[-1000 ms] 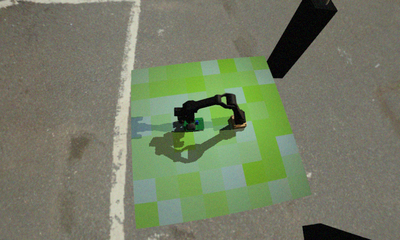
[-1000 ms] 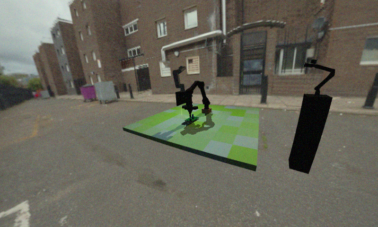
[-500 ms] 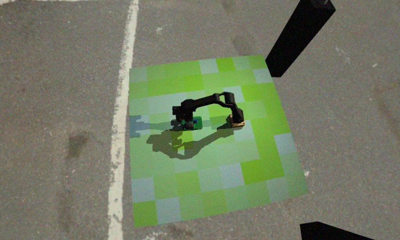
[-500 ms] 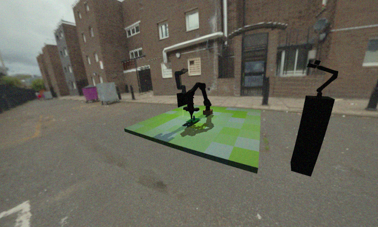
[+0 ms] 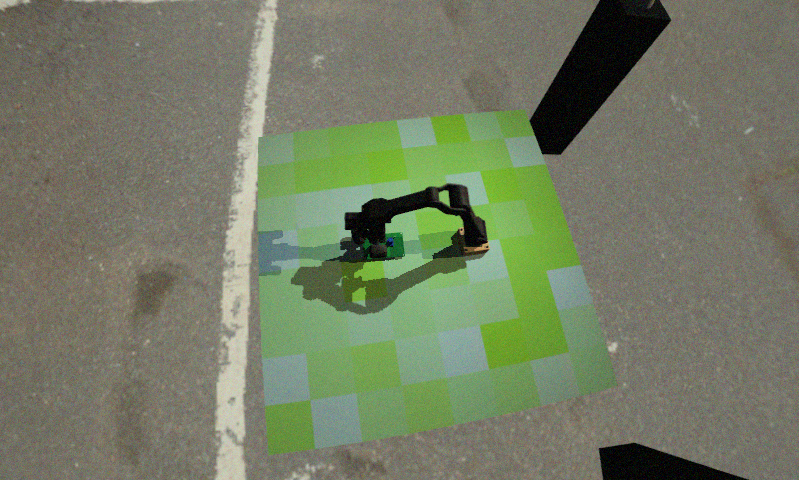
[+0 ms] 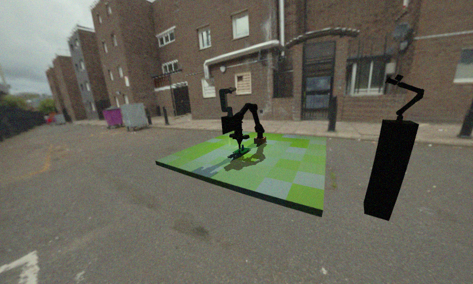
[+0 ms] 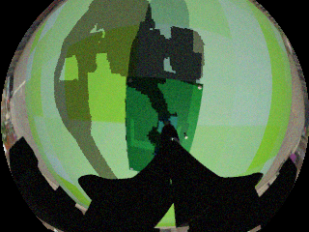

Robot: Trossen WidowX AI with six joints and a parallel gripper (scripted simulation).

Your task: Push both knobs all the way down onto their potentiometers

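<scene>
Right now my gripper tip is 1 cm above the round dark knob. From my gripper tip the other things lie so: blue knob (5 cm behind, 2 cm below).
</scene>
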